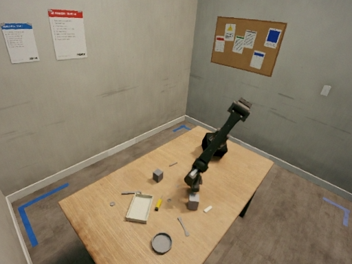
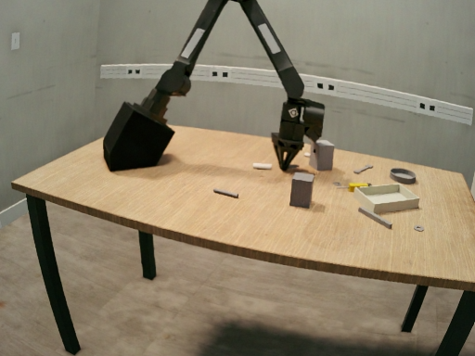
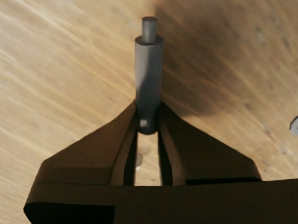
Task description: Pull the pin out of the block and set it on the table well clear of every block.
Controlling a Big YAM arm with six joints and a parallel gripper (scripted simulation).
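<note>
Right now the short grey pin is 20 mm ahead of my hand and 30 mm to the left of it. Round my hand: grey bar 350 mm ahead, 190 mm to the right; spanner 220 mm ahead, 170 mm to the left, 10 mm below; white tray 360 mm ahead, 60 mm to the right.
</note>
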